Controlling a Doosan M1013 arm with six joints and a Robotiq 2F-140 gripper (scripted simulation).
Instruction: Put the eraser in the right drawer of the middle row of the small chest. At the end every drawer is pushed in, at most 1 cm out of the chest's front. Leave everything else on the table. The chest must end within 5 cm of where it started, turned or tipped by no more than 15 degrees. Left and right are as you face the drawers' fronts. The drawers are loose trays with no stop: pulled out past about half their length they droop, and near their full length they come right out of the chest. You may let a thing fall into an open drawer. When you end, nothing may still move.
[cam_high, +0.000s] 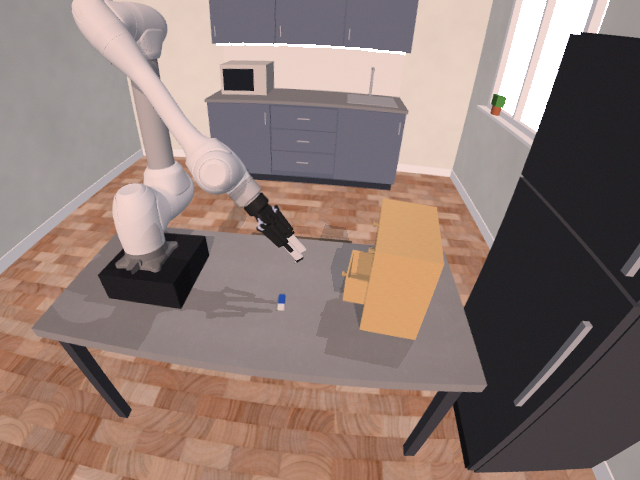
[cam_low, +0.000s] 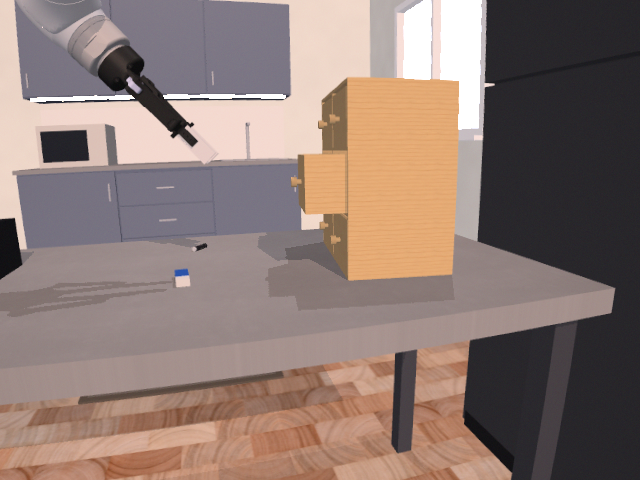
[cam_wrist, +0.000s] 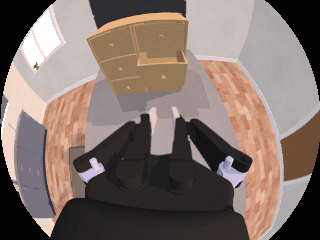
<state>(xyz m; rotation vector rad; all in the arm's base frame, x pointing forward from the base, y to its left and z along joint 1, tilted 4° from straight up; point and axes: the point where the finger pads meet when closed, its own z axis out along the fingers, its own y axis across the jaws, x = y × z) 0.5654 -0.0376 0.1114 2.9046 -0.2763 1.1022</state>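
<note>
Right now my hand is 23 cm above the eraser, 4 cm to the left of it and 4 cm past it. Also, from my hand: black pen-like thing (23 cm below, 21 cm to the left, 1 cm behind).
</note>
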